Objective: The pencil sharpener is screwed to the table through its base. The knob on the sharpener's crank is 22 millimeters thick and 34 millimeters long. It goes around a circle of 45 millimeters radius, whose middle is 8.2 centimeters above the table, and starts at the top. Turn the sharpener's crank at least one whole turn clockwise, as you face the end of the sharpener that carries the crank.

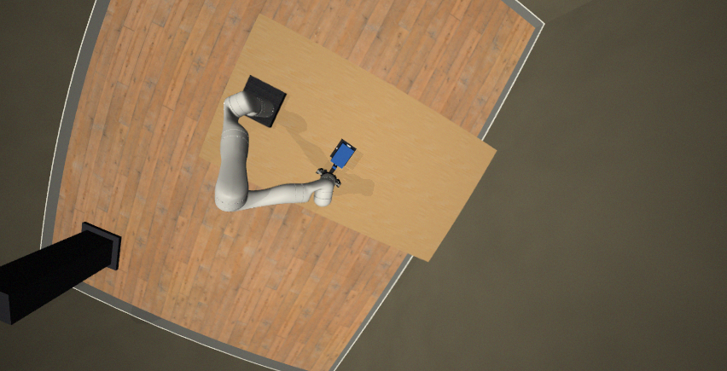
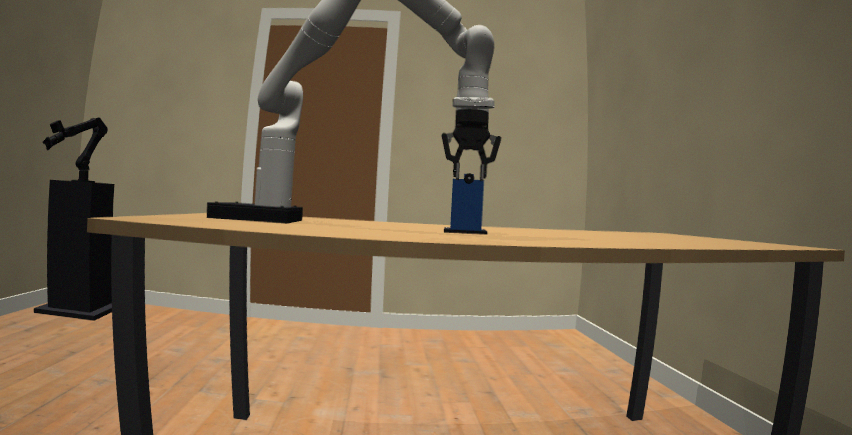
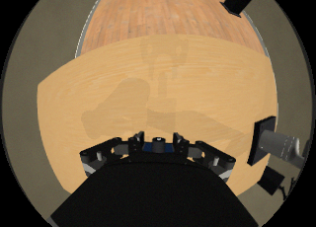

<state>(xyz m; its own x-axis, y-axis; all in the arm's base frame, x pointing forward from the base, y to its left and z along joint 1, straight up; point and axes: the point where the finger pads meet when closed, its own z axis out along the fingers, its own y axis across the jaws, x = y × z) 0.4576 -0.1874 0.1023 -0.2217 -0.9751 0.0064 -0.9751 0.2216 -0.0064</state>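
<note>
Now: the dark crank knob 20 mm to the left of my hand and 10 mm below it.
</note>
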